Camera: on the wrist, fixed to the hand. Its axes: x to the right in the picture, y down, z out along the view.
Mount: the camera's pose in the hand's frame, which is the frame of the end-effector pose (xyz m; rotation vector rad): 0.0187 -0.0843 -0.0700 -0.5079 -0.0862 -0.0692
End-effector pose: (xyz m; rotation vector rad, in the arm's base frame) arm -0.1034 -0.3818 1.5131 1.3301 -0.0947 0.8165
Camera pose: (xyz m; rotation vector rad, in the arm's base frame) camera -0.0681 -0.3122 1.4340 0.8817 -0.3023 0.6221
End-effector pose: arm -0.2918 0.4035 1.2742 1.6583 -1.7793 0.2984
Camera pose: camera -0.1890 0.4161 1.3145 1.3736 -1.6764 -0.2448
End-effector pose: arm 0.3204 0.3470 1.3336 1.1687 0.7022 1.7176
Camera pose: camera 0.2843 0.4019 1.2439 0.8438 0.2254 1.6462
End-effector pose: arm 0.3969 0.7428 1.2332 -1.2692 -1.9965 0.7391
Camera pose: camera 0.3980 0.7367 1.3442 -1.4534 -2.3788 0.2578
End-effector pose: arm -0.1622 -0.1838 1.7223 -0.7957 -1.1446 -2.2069
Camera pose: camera -0.2502 -0.2038 1.6574 -1.0740 -0.6532 -2.5833
